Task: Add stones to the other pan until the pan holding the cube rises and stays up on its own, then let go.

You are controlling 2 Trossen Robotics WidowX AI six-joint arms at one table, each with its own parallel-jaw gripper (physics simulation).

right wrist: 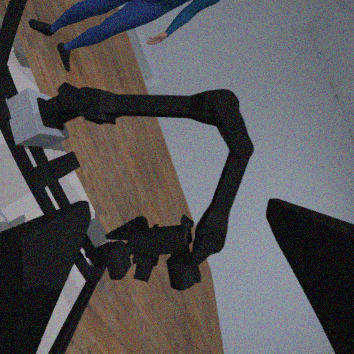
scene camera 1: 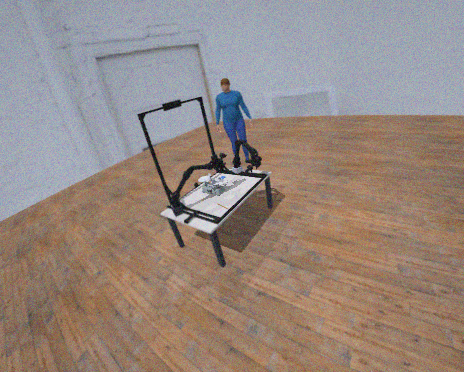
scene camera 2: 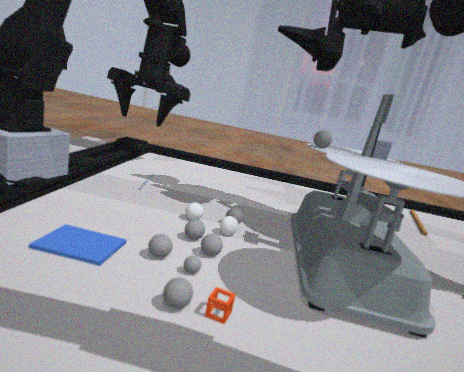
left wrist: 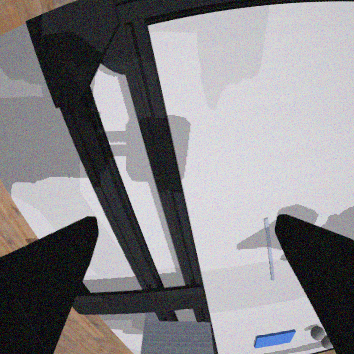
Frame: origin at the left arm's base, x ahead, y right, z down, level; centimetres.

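Where they show: left gripper, between the fingertips: (right wrist: pixel 95 244) (scene camera 1: pixel 254 170) (scene camera 2: pixel 140 121) (left wrist: pixel 188 224); right gripper, between the fingertips: (right wrist: pixel 179 208) (scene camera 1: pixel 226 158); left arm's base, origin of its link: (right wrist: pixel 49 114) (scene camera 1: pixel 237 167) (scene camera 2: pixel 15 126); right arm's base, origin of its link: (scene camera 1: pixel 176 206).
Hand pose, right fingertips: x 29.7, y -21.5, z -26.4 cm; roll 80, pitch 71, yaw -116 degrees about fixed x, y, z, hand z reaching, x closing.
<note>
Each offset is from my right fingertips to the centre of the thing.
A grey balance scale @(dz +23.5, dx +19.7, dy +10.9 cm) (scene camera 2: pixel 345 260) (scene camera 1: pixel 214 190) stands at the right in scene camera 2. Its near pan @(dz +19.6, dx +22.1, dy +20.0 cm) (scene camera 2: pixel 400 172) looks bare. A grey stone @(dz +19.4, dx +12.2, dy +4.0 cm) (scene camera 2: pixel 322 139) rests at the far pan's edge; a blue-grey block @(dz +19.3, dx +20.3, dy +3.9 cm) (scene camera 2: pixel 384 148) shows behind the upright, its support hidden. White stones @(dz +33.8, dx -3.0, dy +13.2 cm) (scene camera 2: pixel 194 211) @(dz +33.8, dx +3.4, dy +14.2 cm) (scene camera 2: pixel 228 226) and several grey stones @(dz +33.8, dx -0.6, dy +26.5 cm) (scene camera 2: pixel 160 246) @(dz +33.8, dx +4.0, dy +21.9 cm) (scene camera 2: pixel 211 245) @(dz +33.8, dx +5.8, dy +33.2 cm) (scene camera 2: pixel 178 293) lie left of the scale. My left gripper (scene camera 2: pixel 141 120) (left wrist: pixel 188 224) is open, empty and high above the table beyond the stones. My right gripper (scene camera 2: pixel 365 45) (right wrist: pixel 179 208) is open, empty and above the scale.
An orange wireframe cube @(dz +34.2, dx +9.7, dy +32.0 cm) (scene camera 2: pixel 220 303) lies beside the nearest grey stone. A flat blue pad @(dz +34.9, dx -8.6, dy +30.1 cm) (scene camera 2: pixel 77 244) (left wrist: pixel 275 338) lies left of the stones. A thin bluish rod @(dz +35.1, dx -18.8, dy +2.9 cm) (left wrist: pixel 269 250) and an orange stick @(dz +34.8, dx +33.8, dy -24.7 cm) (scene camera 2: pixel 419 222) lie on the table. A person (scene camera 1: pixel 230 107) stands behind the table.
</note>
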